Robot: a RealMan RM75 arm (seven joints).
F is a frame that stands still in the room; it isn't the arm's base.
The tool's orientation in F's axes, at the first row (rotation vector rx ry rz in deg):
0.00 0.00 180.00
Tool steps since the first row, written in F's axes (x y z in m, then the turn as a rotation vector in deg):
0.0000 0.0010 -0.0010 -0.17 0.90 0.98
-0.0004 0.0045 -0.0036 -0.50 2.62 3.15
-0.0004 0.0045 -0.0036 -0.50 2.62 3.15
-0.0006 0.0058 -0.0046 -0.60 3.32 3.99
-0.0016 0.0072 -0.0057 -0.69 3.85 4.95
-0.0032 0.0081 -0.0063 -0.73 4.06 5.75
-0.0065 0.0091 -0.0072 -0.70 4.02 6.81
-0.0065 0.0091 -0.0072 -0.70 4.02 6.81
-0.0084 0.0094 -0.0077 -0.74 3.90 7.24
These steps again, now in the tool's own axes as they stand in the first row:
0.0000 -0.0010 -0.0010 0.17 -0.90 0.98
0.0004 -0.0045 -0.0036 0.50 -2.62 3.15
0.0004 -0.0045 -0.0036 0.50 -2.62 3.15
0.0006 -0.0058 -0.0046 0.60 -3.32 3.99
0.0016 -0.0072 -0.0057 0.69 -3.85 4.95
0.0032 -0.0081 -0.0063 0.73 -4.06 5.75
0.0065 -0.0091 -0.0072 0.70 -4.02 6.81
0.0065 -0.0091 -0.0072 0.70 -4.02 6.81
0.0084 -0.0094 -0.0077 0.74 -3.90 7.24

